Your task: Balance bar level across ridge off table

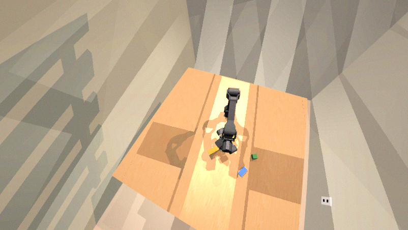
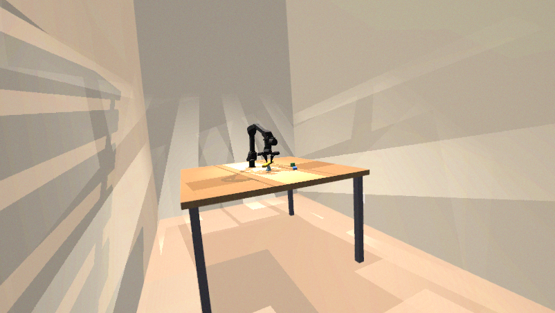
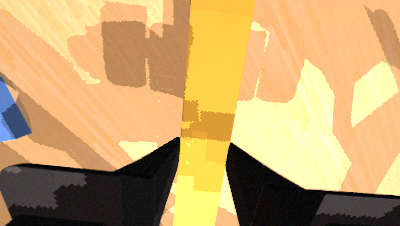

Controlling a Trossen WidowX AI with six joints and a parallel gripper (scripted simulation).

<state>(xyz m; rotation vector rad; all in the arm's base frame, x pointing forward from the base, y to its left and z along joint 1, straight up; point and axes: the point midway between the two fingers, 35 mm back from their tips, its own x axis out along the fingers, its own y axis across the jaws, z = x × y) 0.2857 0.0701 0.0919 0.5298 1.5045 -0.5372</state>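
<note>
Right now the yellow bar is 20 mm ahead of my gripper tip and 20 mm to the right of it. From my gripper tip the other things lie so: green cube 230 mm to the left, 40 mm below; flat blue block 130 mm ahead, 180 mm to the left, 50 mm below.
</note>
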